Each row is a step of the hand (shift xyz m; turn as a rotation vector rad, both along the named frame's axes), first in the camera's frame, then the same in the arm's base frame.
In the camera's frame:
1: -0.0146 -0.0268 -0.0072 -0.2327 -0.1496 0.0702
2: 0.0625 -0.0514 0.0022 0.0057 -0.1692 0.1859
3: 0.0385 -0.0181 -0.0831 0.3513 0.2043 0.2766
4: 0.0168 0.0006 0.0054 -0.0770 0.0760 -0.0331
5: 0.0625 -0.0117 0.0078 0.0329 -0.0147 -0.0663
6: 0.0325 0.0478 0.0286 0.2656 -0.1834 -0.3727
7: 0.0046 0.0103 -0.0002 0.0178 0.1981 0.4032
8: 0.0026 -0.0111 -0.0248 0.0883 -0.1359 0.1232
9: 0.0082 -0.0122 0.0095 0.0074 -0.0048 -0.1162
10: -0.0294 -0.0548 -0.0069 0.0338 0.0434 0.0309
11: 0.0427 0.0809 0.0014 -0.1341 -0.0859 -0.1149
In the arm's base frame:
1: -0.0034 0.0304 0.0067 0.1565 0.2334 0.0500
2: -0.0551 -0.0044 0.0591 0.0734 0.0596 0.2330
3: -0.0881 0.0133 -0.0278 0.0211 -0.4529 0.1900
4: -0.0072 -0.0128 0.0098 0.0508 0.0057 -0.1009
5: -0.0393 -0.0341 0.0374 -0.0718 0.0094 -0.0212
6: 0.0127 -0.0632 0.0010 -0.4872 0.0721 -0.0226
7: -0.0001 -0.0102 -0.0049 0.3261 -0.2732 0.1454
8: -0.0222 0.0137 -0.0082 -0.0142 0.0021 0.2031
9: -0.0025 0.0005 0.0173 -0.0865 0.0338 -0.0705
10: -0.0019 0.0596 0.0189 0.0122 -0.0616 0.0059
11: -0.0027 -0.0849 -0.0340 -0.0169 0.1813 -0.0736

